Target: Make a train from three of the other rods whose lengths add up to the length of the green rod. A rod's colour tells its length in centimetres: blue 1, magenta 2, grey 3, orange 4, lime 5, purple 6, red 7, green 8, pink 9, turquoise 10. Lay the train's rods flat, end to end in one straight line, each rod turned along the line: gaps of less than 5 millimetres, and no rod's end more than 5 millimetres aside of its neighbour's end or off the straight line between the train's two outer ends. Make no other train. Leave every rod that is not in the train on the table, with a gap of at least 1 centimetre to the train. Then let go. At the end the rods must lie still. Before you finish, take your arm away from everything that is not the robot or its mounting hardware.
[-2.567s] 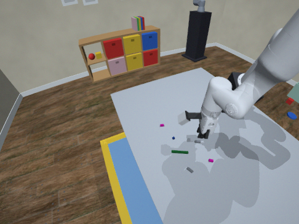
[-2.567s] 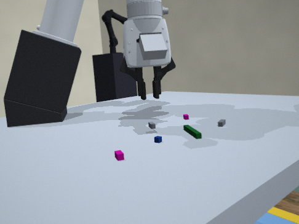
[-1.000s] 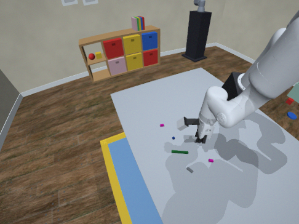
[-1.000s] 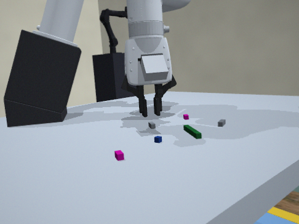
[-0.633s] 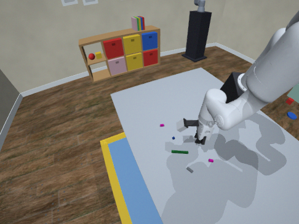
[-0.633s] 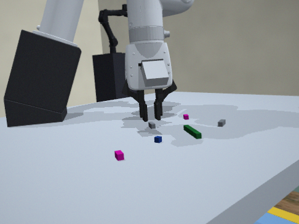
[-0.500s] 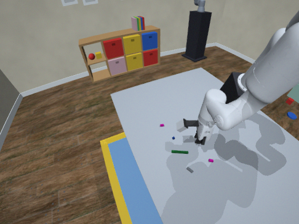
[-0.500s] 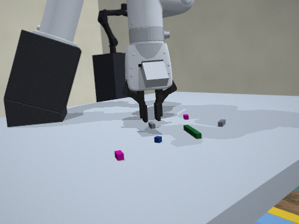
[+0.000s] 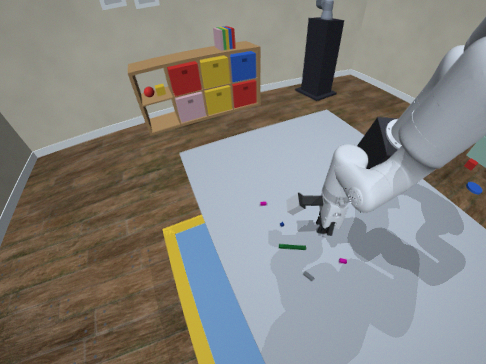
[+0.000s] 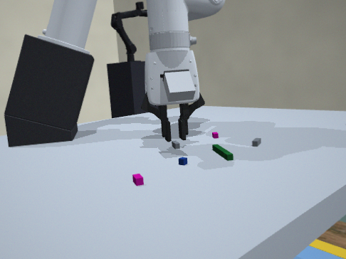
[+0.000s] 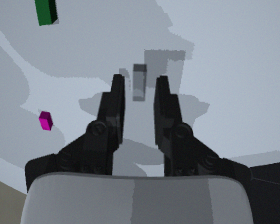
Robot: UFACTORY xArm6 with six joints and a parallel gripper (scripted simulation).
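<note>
My hand is 11 cm short of the green rod, 3 cm above it and 1 cm to the left of it. From my hand the other things lie so: blue rod (9 cm to the right, 9 cm ahead, 3 cm below).
</note>
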